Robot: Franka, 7 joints.
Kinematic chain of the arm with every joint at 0, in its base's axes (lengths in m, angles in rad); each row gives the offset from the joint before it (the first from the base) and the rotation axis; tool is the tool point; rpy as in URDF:
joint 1: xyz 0 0 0.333 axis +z
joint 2: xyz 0 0 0 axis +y
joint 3: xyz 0 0 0.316 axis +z
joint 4: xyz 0.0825 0 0 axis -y
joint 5: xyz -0.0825 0 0.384 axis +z
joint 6: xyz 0 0 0 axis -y
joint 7: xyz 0.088 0 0 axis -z
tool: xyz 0 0 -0.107 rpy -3.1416 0 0
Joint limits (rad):
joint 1: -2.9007..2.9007
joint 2: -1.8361..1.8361
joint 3: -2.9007..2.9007
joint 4: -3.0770..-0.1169
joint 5: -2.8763..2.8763
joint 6: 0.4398..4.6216
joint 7: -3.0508..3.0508
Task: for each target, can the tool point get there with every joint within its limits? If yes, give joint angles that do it. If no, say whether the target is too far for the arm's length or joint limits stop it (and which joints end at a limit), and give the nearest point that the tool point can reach.
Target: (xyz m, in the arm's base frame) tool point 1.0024 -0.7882 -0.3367
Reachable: no: too far | nearest point 0.5971 -0.4695 -0.0659 | short by 0.582 m
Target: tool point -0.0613 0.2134 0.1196
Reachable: yes | joints 0.0847 1.5139 1.1276 -2.6182 -0.8180 1.1729 1.8912
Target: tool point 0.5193 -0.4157 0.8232
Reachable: yes | joints -0.4600 0.6651 -0.8177 -0.3873 0.7744 1.8465 -0.4362
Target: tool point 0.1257 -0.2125 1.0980
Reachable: yes | joints 0.8746 -0.0262 -2.3325 -0.4752 -1.4917 3.4437 -1.7817
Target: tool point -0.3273 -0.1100 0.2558
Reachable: yes | joints -0.2140 -0.0571 -2.2772 -2.6416 1.9553 3.5388 -1.5055
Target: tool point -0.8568 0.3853 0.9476
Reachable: no: too far | nearest point -0.6548 0.2944 0.8027 | short by 0.265 m
